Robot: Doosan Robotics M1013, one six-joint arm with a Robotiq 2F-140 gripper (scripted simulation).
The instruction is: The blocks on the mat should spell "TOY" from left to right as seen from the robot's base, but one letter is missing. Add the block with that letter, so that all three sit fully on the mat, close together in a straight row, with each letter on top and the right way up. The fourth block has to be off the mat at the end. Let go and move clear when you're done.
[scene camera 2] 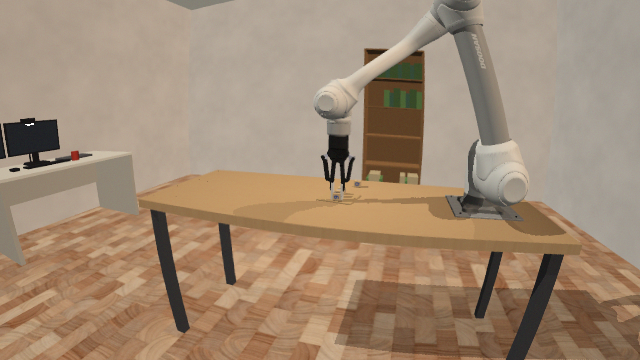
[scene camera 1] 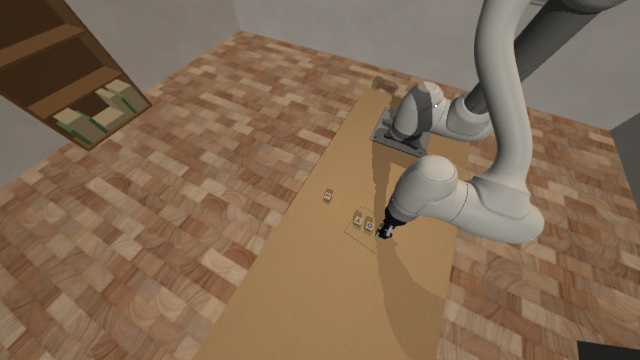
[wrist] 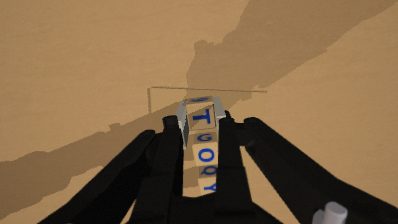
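Observation:
A thin mat (scene camera 1: 368, 239) is here in the scene, and I find the mat (wrist: 164, 101) again in the wrist view. There is a block (wrist: 204, 145) too. As for my gripper (scene camera 2: 336, 198), it is visible from scene camera 2, and the wrist view has my gripper (wrist: 201, 109) as well.

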